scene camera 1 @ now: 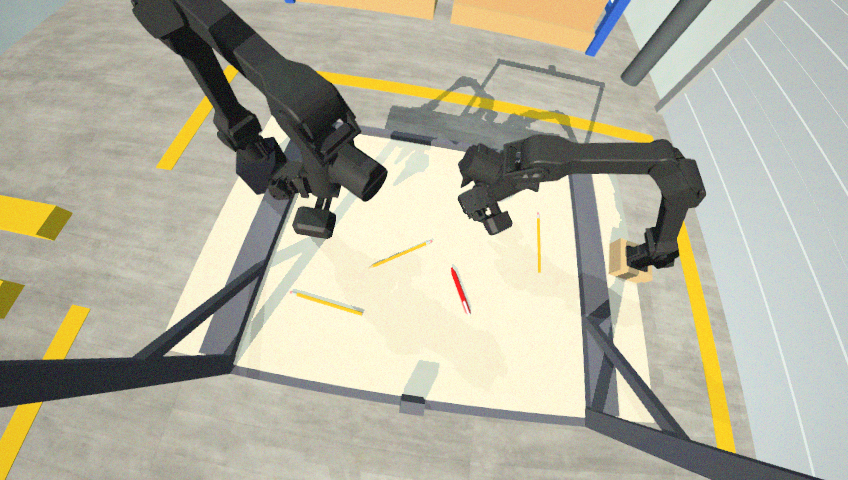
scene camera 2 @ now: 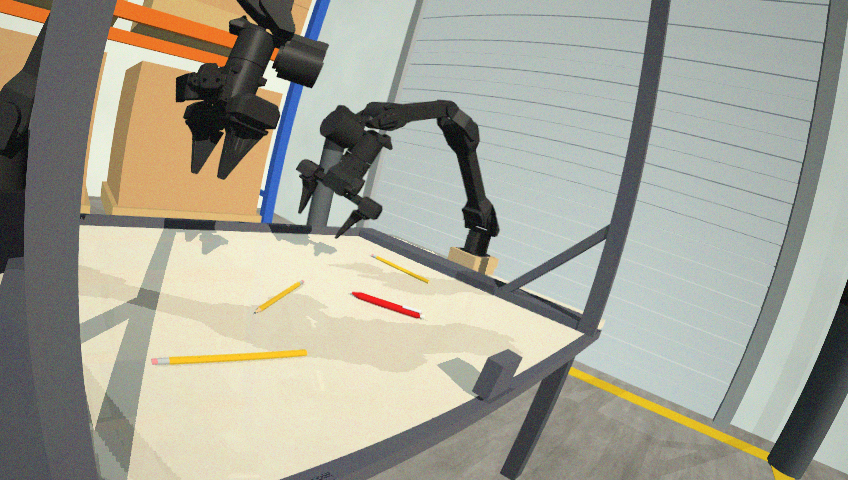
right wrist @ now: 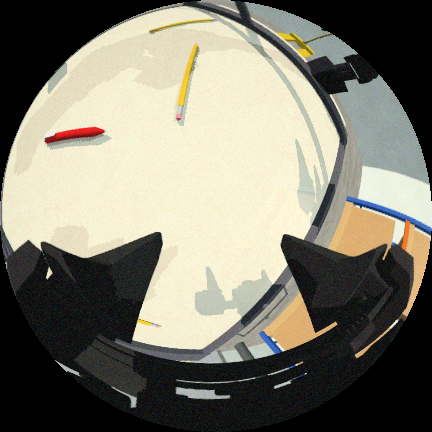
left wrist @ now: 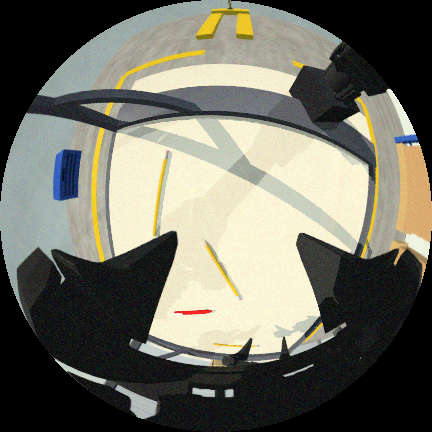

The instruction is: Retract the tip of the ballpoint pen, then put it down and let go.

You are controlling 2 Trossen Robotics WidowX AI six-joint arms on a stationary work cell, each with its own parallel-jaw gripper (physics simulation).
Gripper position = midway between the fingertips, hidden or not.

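My left gripper (scene camera 2: 206,176) is open and holds nothing. It's the same with my right gripper (scene camera 2: 317,225): my right gripper is open and holds nothing.
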